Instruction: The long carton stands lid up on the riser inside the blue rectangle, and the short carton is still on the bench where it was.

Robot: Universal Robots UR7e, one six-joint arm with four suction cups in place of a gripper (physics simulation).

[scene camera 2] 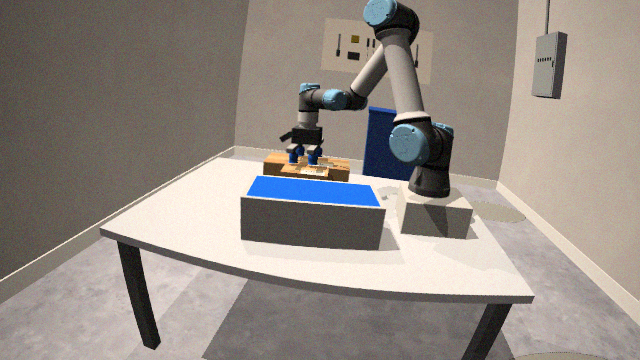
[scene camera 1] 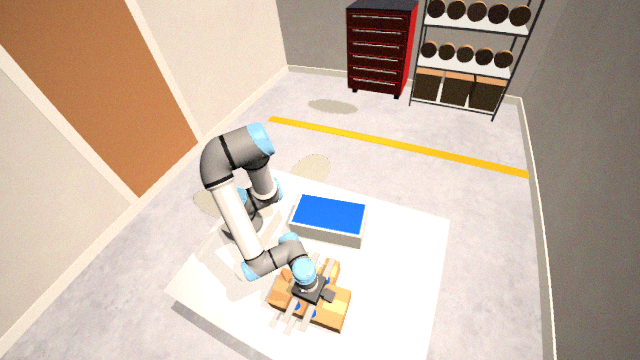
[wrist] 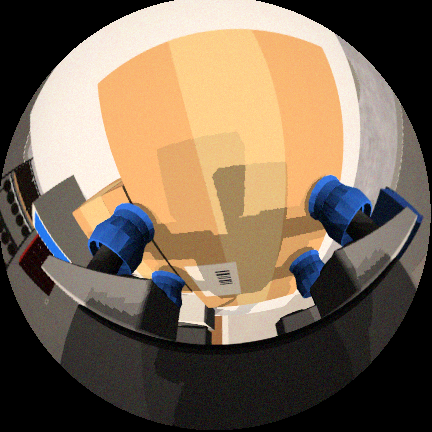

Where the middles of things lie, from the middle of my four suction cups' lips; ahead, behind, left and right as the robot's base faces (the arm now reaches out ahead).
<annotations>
My suction cup is now 10 mm past the long carton (scene camera 1: 331, 316), 10 mm to the left of it and 70 mm above it. Round my suction cup: riser (scene camera 2: 291, 211): 80 mm behind, 380 mm to the left, 60 mm below; then short carton (wrist: 100, 206): 20 mm behind, 120 mm to the left, 70 mm below.
</annotations>
